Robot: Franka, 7 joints.
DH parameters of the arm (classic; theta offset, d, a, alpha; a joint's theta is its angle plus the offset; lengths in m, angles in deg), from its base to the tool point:
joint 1: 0 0.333 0 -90
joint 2: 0 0 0 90
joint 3: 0 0.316 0.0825 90
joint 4: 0 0 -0.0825 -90
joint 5: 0 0.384 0 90
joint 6: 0 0 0.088 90
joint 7: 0 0.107 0 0
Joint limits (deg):
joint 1: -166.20..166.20
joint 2: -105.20..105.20
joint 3: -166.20..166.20
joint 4: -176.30..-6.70
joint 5: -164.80..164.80
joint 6: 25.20..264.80
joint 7: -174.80..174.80
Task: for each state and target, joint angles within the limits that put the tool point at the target. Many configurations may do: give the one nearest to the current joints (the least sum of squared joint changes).
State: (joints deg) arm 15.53 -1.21 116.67 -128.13 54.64 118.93 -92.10
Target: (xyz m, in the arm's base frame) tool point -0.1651 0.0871 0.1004
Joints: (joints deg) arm 20.59 -22.07 133.74 -167.10 53.58 114.15 -92.10
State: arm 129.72 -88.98 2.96 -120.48 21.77 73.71 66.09
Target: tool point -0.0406 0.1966 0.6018
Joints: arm 122.74 -65.24 -17.37 -141.64 12.79 77.21 66.09
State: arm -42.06 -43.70 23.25 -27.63 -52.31 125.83 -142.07
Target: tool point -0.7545 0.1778 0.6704
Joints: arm -12.42 -72.89 20.05 -8.40 -53.79 129.36 -142.07
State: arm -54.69 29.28 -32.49 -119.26 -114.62 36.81 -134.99
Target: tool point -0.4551 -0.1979 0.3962
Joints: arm -92.69 32.40 -55.30 -130.75 -110.63 46.77 -134.99
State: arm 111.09 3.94 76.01 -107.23 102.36 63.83 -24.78
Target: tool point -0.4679 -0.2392 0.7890
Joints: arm 114.72 0.83 79.65 -88.11 109.37 71.41 -24.78
